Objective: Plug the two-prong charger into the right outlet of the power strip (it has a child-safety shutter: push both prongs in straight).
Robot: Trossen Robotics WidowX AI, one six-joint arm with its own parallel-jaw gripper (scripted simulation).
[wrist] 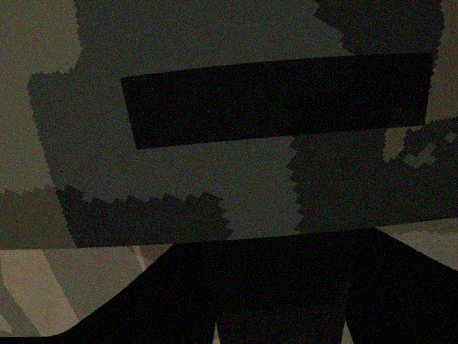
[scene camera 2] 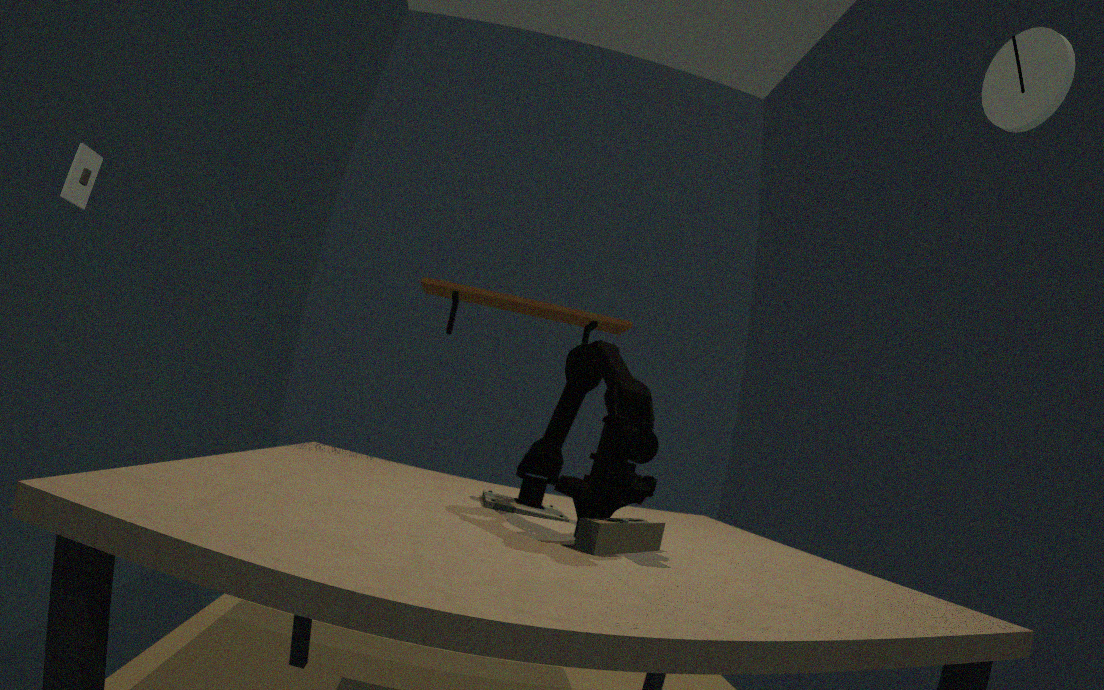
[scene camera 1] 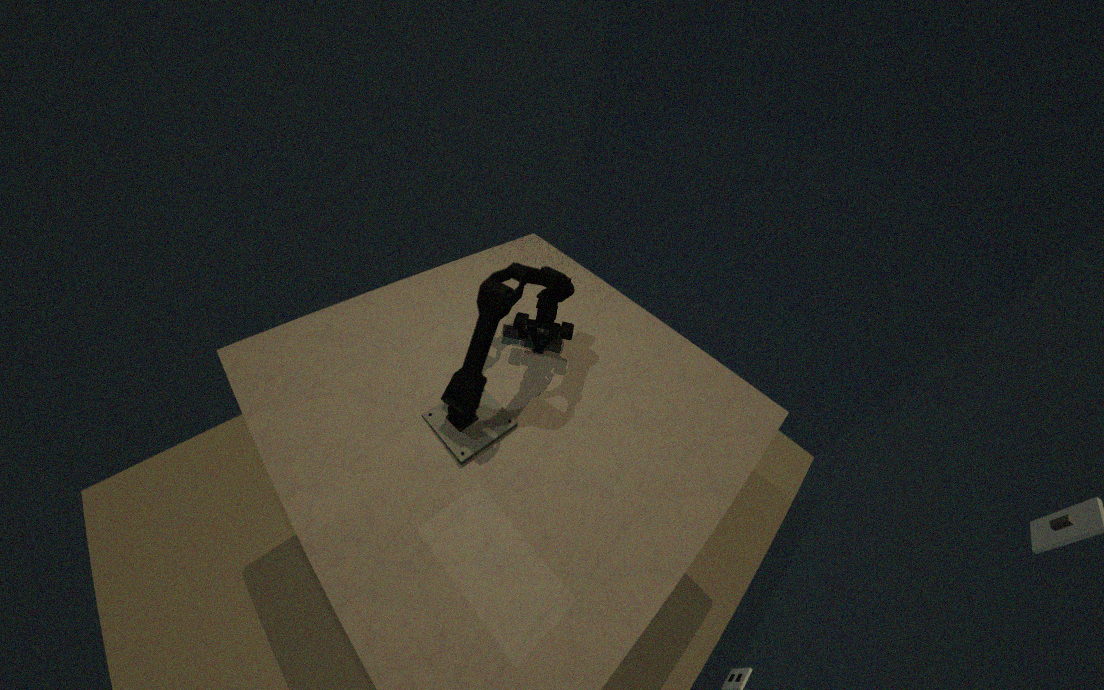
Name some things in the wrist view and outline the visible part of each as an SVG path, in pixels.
My gripper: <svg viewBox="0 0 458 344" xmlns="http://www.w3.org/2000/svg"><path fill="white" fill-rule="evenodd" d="M202 243L173 244L164 255L161 253L148 269L142 271L136 280L130 281L125 289L120 290L113 298L109 298L108 302L105 302L104 305L101 305L99 309L89 314L84 320L77 322L67 332L57 333L56 336L0 337L0 344L213 344L216 316L214 316L212 293L210 293ZM357 229L353 273L351 273L349 304L346 306L345 316L347 329L350 330L350 337L354 344L458 344L457 269L454 271L454 269L446 267L445 264L438 263L433 257L415 251L414 248L409 247L409 245L402 243L398 239L393 239L393 237L386 235L386 232L378 231L377 228Z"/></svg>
A dark charger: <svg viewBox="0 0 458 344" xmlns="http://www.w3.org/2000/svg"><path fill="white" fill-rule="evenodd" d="M357 229L309 233L309 235L201 241L202 249L204 249L206 272L208 272L210 293L212 293L214 316L216 316L218 336L220 336L221 344L341 344L343 326L345 326L346 306L349 304L351 273L353 273Z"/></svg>
